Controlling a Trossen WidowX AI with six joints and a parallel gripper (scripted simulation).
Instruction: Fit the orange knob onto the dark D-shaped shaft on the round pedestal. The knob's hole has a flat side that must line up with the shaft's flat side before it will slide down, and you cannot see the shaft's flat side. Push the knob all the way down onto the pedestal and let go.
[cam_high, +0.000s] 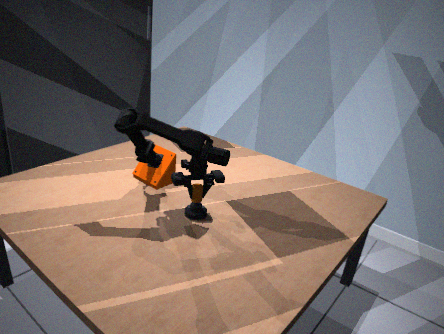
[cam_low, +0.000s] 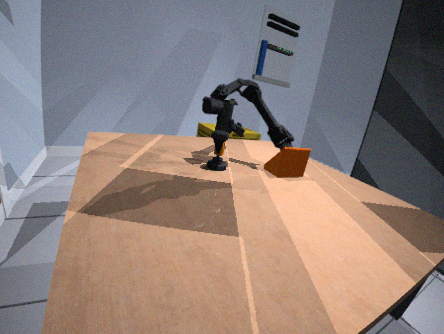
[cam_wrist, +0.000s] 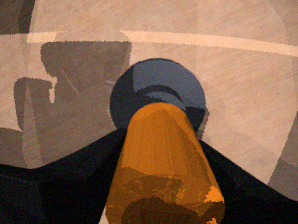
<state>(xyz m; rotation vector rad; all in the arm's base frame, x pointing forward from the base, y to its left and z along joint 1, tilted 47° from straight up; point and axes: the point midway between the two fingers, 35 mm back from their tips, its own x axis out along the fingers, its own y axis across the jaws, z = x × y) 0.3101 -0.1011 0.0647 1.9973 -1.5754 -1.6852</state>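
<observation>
My gripper tip is 2 cm below the orange knob. Round my gripper tip: round pedestal 4 cm below.
</observation>
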